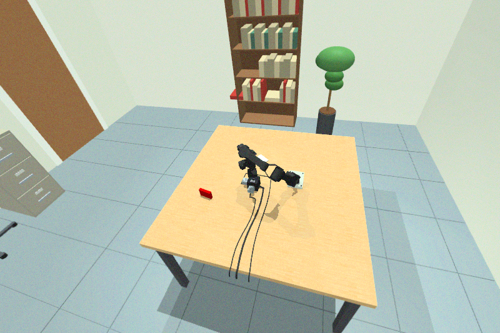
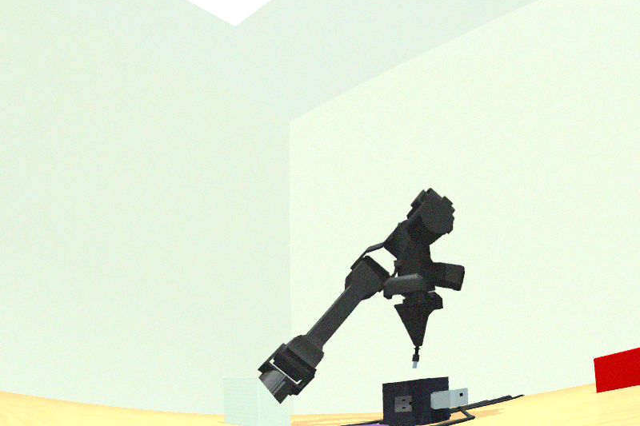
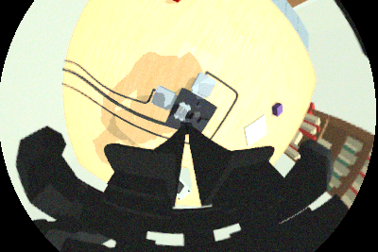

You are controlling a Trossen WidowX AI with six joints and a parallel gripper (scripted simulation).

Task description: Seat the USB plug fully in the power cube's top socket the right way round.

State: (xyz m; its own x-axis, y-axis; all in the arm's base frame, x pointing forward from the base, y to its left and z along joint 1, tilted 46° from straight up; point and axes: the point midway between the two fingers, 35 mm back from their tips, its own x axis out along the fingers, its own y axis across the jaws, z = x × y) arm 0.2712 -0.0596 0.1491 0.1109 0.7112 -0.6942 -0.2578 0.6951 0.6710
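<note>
My gripper tip is now 20 mm above the usb plug. From my gripper tip the other things lie so: red block 320 mm ahead, 120 mm to the left, 100 mm below; then white sheet 290 mm to the right, 130 mm below; then purple block 110 mm ahead, 340 mm to the right, 120 mm below.
</note>
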